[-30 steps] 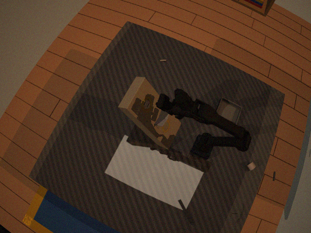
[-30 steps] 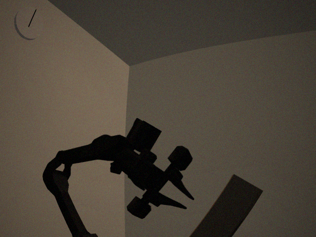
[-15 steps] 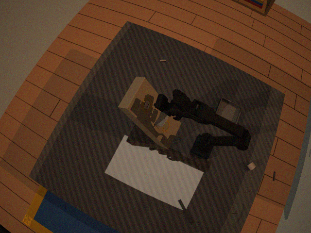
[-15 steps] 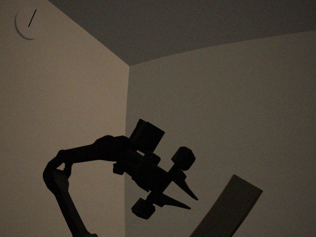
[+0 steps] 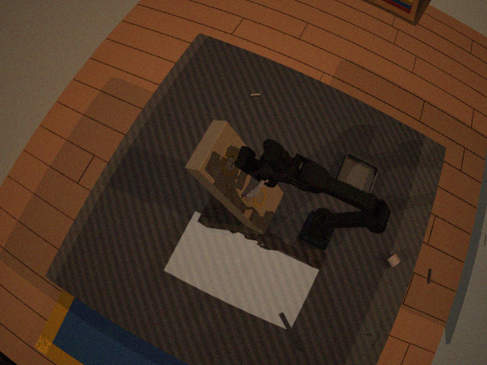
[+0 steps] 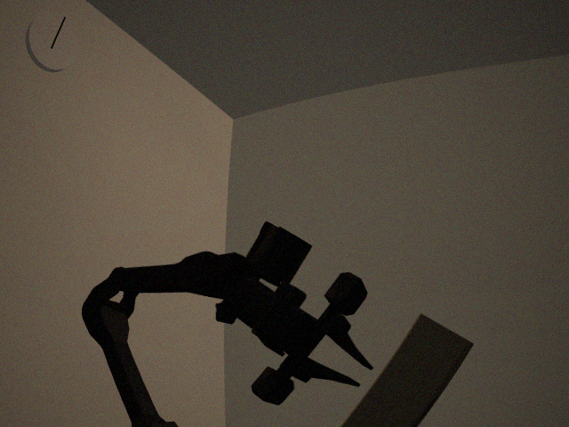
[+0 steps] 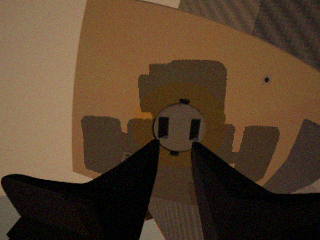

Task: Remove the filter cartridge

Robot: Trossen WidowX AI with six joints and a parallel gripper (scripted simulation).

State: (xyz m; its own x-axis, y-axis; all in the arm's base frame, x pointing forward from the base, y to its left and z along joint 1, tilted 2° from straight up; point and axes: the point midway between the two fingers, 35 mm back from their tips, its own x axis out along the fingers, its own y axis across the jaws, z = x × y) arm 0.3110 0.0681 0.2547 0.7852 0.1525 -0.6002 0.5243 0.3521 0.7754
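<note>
Now: gripper tip 40 mm short of the round cartridge, 10 mm to the right of it and 30 mm above it. From my gripper tip the other things lie so: small peg: 200 mm ahead, 400 mm to the right, 280 mm below; then grey flap: 60 mm behind, 10 mm to the right, 120 mm below; then tan service panel: 10 mm behind, 100 mm below.
</note>
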